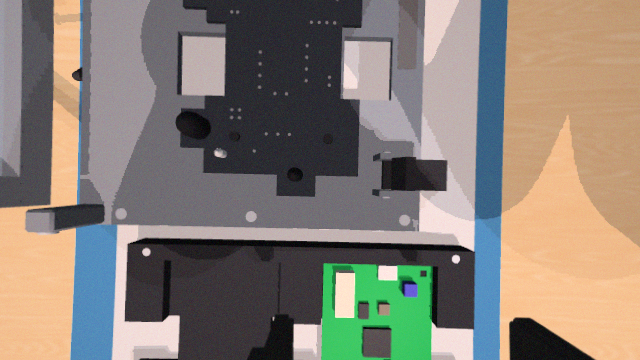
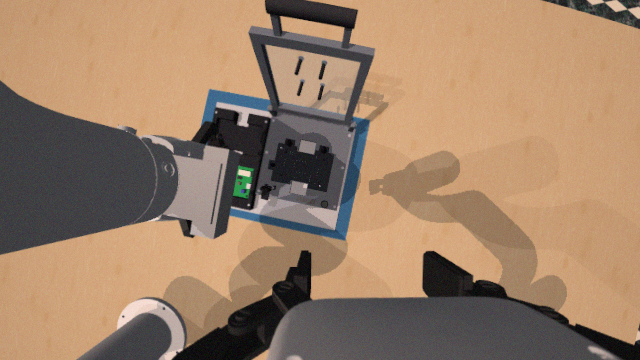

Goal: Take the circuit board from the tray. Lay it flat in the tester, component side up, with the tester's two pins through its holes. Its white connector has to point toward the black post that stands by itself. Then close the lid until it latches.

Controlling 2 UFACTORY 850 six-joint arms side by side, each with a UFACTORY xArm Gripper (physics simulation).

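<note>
The green circuit board (image 1: pixel 410 320) (image 2: pixel 242 183) lies component side up in the black tray (image 1: pixel 225 290) (image 2: pixel 242 138). Its cream-white connector (image 1: pixel 345 295) (image 2: pixel 244 173) is near the board end facing the tester (image 1: pixel 150 195) (image 2: pixel 340 160). The lone black post (image 1: pixel 295 174) (image 2: pixel 272 164) stands on the tester's tray side. A metal pin (image 1: pixel 220 153) stands near it. The lid (image 2: pixel 261 70) is open and upright. My left gripper (image 1: pixel 401 325) is open, its fingers on either side of the board; their height is unclear. My right gripper (image 2: pixel 366 270) is open and empty, away from the tester.
A black clip-like block (image 1: pixel 417 174) (image 2: pixel 266 191) sits at the tester's edge near the tray. Two more black posts (image 2: pixel 290 143) (image 2: pixel 324 149) stand on the lid-hinge side. The lid's handle (image 2: pixel 311 13) is at the top. The left arm (image 2: pixel 75 170) partly covers the tray.
</note>
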